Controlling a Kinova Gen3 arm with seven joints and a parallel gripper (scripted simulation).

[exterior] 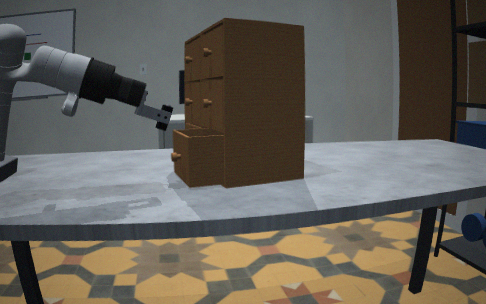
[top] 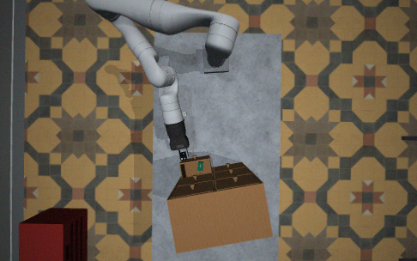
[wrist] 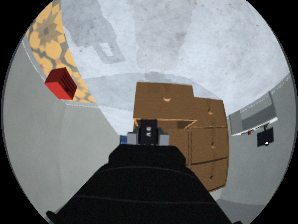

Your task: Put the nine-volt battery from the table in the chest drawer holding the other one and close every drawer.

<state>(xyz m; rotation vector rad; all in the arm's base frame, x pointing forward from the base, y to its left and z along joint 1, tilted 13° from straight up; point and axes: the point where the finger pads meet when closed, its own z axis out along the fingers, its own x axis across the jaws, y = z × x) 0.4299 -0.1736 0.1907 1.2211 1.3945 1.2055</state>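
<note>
My gripper is now 13 cm above the green nine-volt battery, 10 cm short of it and 6 cm to the right of it. Round my hand: black nine-volt battery 1 cm ahead, 1 cm above.
</note>
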